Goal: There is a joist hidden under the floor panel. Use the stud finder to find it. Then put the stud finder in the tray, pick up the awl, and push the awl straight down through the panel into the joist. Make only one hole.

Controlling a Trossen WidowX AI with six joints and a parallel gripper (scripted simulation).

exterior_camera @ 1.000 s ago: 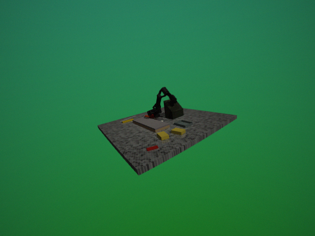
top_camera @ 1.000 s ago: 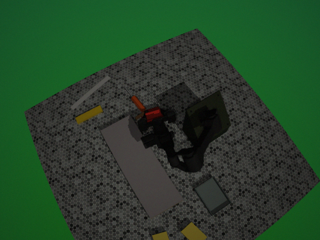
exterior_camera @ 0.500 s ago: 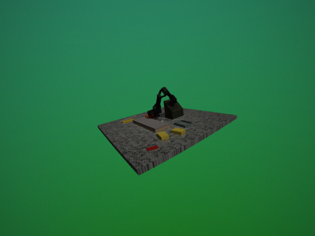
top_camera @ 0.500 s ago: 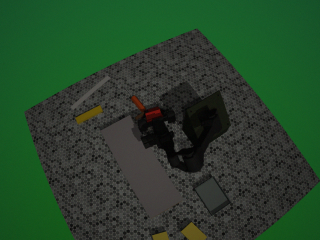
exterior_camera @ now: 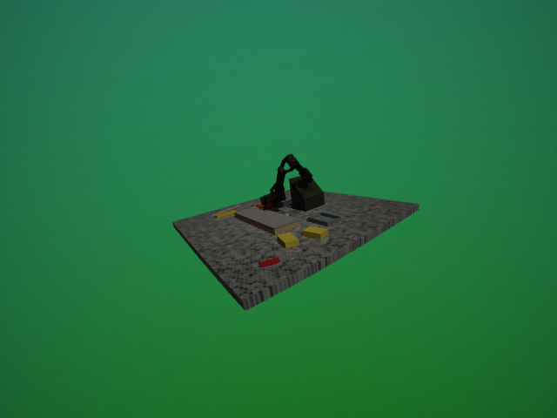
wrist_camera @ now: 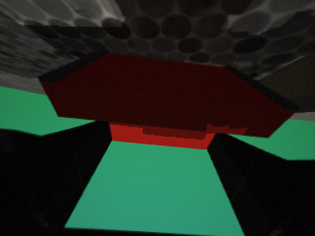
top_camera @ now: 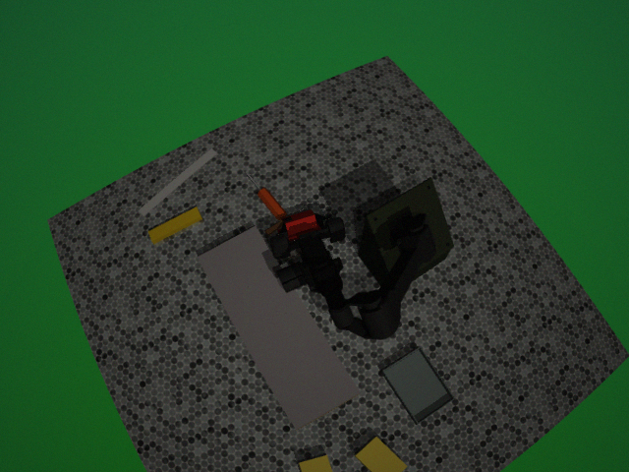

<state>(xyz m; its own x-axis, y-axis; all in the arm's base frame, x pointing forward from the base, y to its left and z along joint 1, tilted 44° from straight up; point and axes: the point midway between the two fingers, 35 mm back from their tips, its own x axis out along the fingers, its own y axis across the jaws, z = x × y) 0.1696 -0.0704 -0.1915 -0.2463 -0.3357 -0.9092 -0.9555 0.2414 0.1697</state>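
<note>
Right now my gripper tip is 1 cm short of the red stud finder and 1 cm above it. Round my gripper tip: awl: 1 cm ahead, 4 cm to the right, 6 cm below; orange-handled tool: 2 cm ahead, 17 cm to the right, 5 cm below; small white block: 6 cm ahead, 25 cm to the left, 6 cm below.
</note>
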